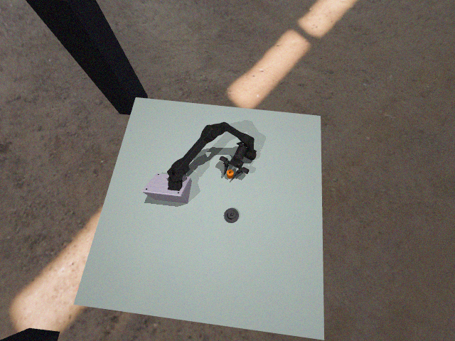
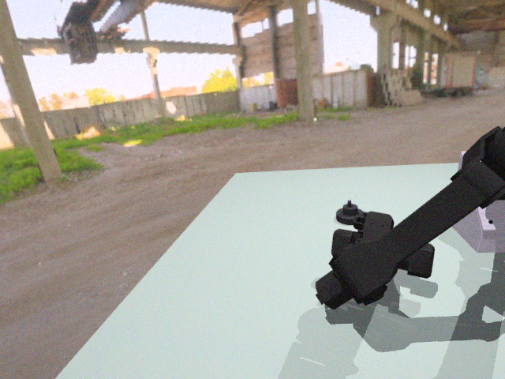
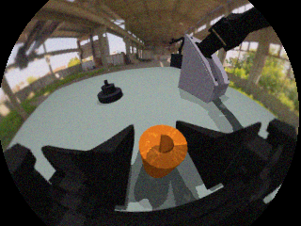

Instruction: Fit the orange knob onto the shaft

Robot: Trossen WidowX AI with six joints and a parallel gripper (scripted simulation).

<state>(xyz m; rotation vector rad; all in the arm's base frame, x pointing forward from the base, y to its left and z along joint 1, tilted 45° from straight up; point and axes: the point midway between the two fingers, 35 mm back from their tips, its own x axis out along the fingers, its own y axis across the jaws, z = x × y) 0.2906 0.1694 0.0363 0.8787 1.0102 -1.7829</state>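
Right now the orange knob is 30 mm to the left of my gripper tip, 20 mm below it and 10 mm ahead of it. From my gripper tip the other things lie so: dark round pedestal (220 mm to the right, 40 mm ahead, 20 mm below).
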